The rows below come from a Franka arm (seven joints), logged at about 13 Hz.
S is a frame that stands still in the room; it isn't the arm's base.
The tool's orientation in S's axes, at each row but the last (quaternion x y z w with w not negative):
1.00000, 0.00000, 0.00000, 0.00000
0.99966, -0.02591, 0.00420, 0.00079
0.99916, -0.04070, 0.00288, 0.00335
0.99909, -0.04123, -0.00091, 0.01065
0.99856, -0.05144, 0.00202, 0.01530
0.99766, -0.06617, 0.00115, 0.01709
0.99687, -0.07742, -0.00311, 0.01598
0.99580, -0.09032, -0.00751, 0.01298
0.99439, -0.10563, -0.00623, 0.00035
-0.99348, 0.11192, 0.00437, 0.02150
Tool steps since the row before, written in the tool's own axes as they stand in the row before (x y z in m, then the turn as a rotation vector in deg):
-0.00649, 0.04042, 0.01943, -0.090, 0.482, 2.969
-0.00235, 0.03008, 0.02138, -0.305, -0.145, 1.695
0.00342, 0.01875, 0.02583, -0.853, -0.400, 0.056
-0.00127, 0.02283, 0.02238, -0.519, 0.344, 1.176
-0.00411, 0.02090, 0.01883, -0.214, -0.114, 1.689
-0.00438, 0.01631, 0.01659, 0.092, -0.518, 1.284
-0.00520, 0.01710, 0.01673, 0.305, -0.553, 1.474
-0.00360, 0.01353, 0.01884, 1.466, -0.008, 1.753
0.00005, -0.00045, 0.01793, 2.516, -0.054, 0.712
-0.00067, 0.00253, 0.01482, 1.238, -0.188, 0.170
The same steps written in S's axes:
-0.00649, -0.04042, -0.01943, -0.090, -0.482, -2.969
-0.00373, -0.02996, -0.02136, -0.283, 0.158, -1.698
0.00202, -0.01914, -0.02569, -0.817, 0.468, -0.064
-0.00321, -0.02312, -0.02189, -0.549, -0.325, -1.168
-0.00619, -0.02094, -0.01821, -0.197, 0.083, -1.693
-0.00650, -0.01615, -0.01605, 0.160, 0.457, -1.300
-0.00792, -0.01661, -0.01615, 0.374, 0.453, -1.492
-0.00630, -0.01312, -0.01842, 1.413, -0.299, -1.771
-0.00008, 0.00044, -0.01793, 2.462, -0.475, -0.743
-0.00127, -0.00167, -0.01490, 1.248, -0.085, -0.179

